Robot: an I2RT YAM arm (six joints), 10 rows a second.
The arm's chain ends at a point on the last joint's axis. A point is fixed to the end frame.
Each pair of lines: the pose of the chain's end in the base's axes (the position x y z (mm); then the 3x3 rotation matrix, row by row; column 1 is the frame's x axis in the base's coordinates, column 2 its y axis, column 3 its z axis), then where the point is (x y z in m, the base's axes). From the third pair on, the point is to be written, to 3 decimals.
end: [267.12 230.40 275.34], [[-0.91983 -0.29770 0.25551], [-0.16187 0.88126 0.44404], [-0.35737 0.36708 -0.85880]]
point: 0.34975 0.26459 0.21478
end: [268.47 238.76 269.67], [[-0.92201 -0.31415 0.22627], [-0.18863 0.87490 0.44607], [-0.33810 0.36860 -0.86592]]
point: 0.34892 0.27484 0.20731
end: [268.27 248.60 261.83], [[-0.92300 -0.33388 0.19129], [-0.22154 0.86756 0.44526], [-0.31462 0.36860 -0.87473]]
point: 0.346 0.287 0.197
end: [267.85 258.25 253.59], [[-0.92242 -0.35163 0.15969], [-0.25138 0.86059 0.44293], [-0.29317 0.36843 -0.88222]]
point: 0.343 0.298 0.187
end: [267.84 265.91 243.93], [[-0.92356 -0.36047 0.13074], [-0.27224 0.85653 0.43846], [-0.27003 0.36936 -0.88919]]
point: 0.341 0.307 0.175
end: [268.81 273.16 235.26], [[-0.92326 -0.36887 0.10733], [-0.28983 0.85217 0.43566], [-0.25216 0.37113 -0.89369]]
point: 0.340 0.315 0.165
